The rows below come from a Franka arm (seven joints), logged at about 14 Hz.
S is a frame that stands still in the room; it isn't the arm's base.
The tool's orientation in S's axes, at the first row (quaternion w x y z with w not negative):
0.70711 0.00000 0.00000 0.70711
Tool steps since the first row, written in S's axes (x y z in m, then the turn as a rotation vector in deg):
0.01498 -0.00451 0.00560 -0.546 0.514 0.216
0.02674 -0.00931 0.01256 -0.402 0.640 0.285
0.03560 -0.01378 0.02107 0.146 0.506 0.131
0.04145 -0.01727 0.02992 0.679 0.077 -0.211
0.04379 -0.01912 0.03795 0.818 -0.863 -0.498
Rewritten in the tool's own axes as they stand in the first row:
-0.00451 -0.01498 0.00560 0.514 0.546 0.216
-0.00931 -0.02674 0.01256 0.640 0.402 0.285
-0.01378 -0.03560 0.02107 0.506 -0.146 0.131
-0.01727 -0.04145 0.02992 0.077 -0.679 -0.211
-0.01912 -0.04379 0.03795 -0.863 -0.818 -0.498

